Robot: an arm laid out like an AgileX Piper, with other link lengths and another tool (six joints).
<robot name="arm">
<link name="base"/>
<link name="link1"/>
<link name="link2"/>
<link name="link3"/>
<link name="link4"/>
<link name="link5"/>
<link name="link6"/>
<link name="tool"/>
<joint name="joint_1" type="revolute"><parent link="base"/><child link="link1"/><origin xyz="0 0 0.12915" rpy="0 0 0"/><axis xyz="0 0 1"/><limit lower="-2.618" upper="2.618"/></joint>
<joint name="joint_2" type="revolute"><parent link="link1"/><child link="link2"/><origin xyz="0 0 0" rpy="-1.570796 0 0"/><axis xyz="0 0 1"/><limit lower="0" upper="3.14"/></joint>
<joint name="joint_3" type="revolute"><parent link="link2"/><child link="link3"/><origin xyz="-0.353 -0.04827 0" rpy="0 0 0"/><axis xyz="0 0 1"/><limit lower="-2.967" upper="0"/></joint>
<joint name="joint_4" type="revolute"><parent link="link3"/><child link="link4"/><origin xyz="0.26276 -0.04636 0" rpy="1.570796 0 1.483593"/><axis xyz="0 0 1"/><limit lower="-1.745" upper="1.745"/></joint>
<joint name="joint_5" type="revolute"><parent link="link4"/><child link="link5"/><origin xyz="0 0 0" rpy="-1.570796 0 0"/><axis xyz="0 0 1"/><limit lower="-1.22" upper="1.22"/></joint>
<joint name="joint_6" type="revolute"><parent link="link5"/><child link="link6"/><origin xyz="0 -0.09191 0" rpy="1.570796 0 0"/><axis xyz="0 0 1"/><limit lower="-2.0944" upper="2.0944"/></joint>
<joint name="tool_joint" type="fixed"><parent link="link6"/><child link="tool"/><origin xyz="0.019 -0.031 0.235" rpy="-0.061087 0 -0.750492"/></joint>
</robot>
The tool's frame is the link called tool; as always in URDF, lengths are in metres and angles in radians.
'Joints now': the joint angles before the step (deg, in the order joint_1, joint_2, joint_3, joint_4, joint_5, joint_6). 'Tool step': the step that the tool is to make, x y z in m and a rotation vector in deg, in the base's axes. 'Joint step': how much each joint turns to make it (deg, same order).
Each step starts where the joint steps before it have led.
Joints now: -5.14 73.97 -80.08 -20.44 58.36 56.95
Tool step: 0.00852 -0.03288 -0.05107 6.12 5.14 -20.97
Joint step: 0.00 12.27 -6.49 -7.62 8.93 22.11
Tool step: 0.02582 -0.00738 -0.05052 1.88 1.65 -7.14
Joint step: 0.01 7.88 -0.06 -2.47 -1.71 10.04
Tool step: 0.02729 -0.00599 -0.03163 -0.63 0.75 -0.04
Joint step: -0.01 5.19 0.00 -1.89 -3.79 2.71
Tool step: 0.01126 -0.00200 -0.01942 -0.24 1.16 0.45
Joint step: 0.00 2.84 -0.05 -0.72 -1.60 0.65
